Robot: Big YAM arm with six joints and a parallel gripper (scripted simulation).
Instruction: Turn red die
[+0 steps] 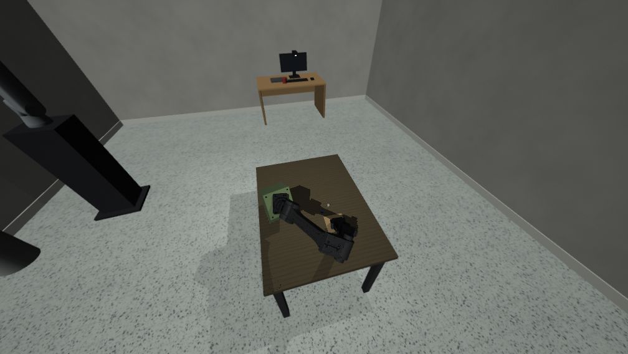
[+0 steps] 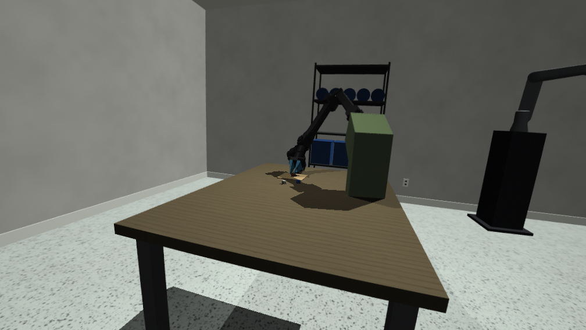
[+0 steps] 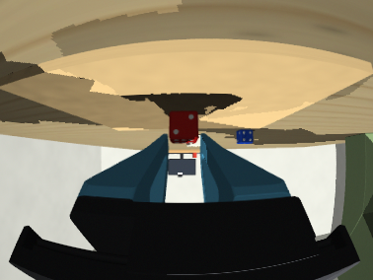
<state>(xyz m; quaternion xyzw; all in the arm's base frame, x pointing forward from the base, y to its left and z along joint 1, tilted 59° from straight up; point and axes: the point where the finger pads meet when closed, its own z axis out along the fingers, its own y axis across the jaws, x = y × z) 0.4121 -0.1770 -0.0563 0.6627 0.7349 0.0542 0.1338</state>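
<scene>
Right now my hand is 10 mm to the left of the red die and 10 mm above it. Also, from my hand: tan mat (10 mm to the right, 20 mm below); then white die (10 mm ahead, 150 mm to the left, 20 mm below); then blue die (60 mm behind, 110 mm to the left, 20 mm below).
</scene>
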